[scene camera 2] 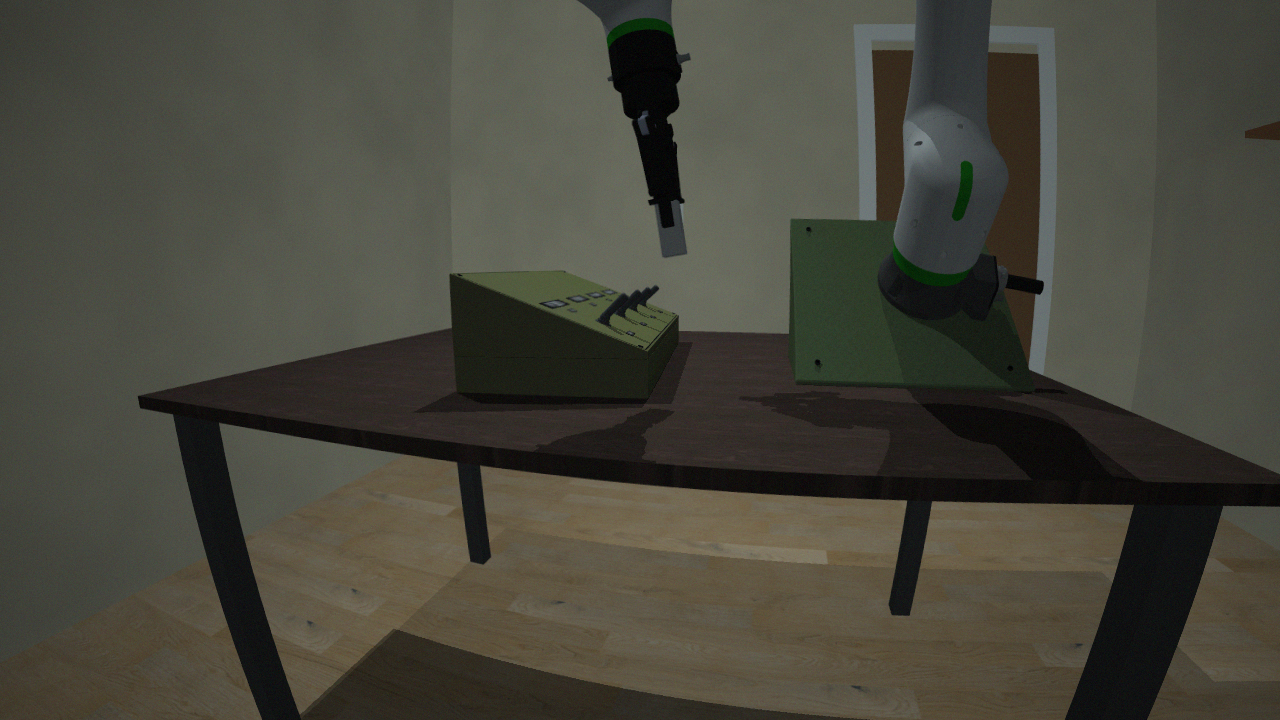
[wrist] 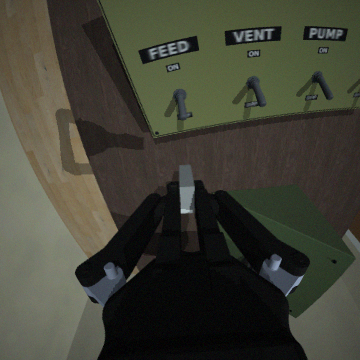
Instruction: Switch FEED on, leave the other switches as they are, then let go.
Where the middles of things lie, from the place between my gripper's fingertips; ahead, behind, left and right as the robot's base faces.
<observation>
My gripper is now 20 cm short of the olive switch box (scene camera 2: 542, 333), 15 cm to the left of it and 10 cm above it.
</observation>
